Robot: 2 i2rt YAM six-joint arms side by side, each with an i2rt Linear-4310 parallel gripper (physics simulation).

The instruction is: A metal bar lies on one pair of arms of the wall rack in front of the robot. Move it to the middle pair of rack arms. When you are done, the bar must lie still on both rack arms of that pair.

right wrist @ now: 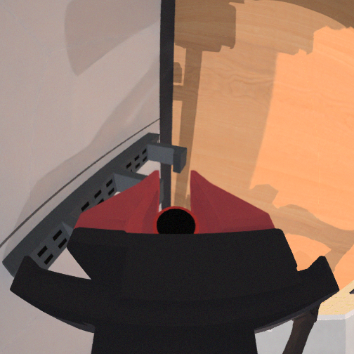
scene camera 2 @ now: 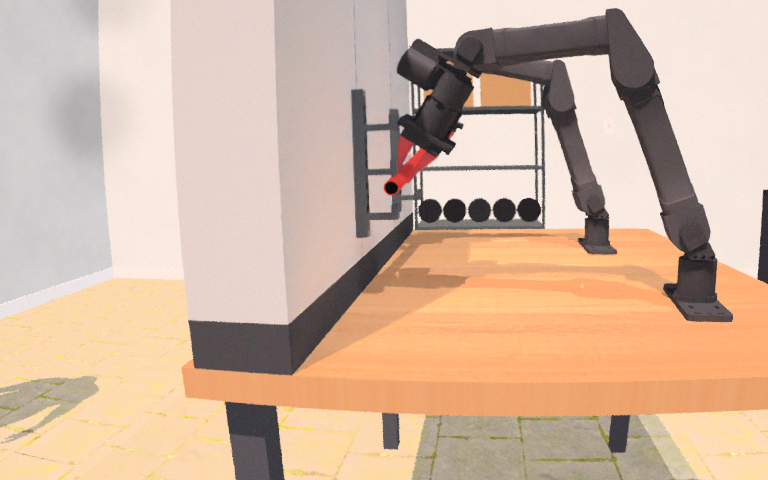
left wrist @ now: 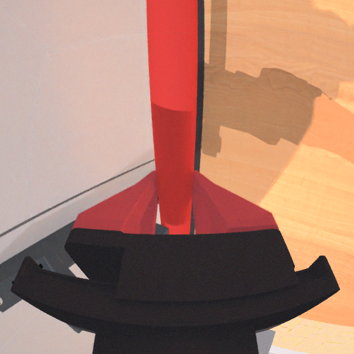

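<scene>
The red metal bar [scene camera 2: 399,181] [left wrist: 174,75] [right wrist: 176,223] is held off the wall by both grippers; its dark near end faces scene camera 2. My left gripper [scene camera 2: 400,176] [left wrist: 174,177] is shut on it near that end. My right gripper [right wrist: 174,177] is shut on it near the other end; in scene camera 2 it is mostly hidden behind the left arm. The grey wall rack [scene camera 2: 359,164] [left wrist: 30,265] [right wrist: 75,202] has three arm levels. In scene camera 2 the bar's near end appears between the middle arm [scene camera 2: 380,171] and the lowest arm [scene camera 2: 380,216]. Contact with the rack cannot be told.
The wall [scene camera 2: 317,141] with its dark skirting [scene camera 2: 339,308] stands along the table's left side. The wooden table [scene camera 2: 481,339] carries both arm bases. A shelf unit [scene camera 2: 481,167] with orange-brown boxes and several dark round objects [scene camera 2: 479,210] stands in the background.
</scene>
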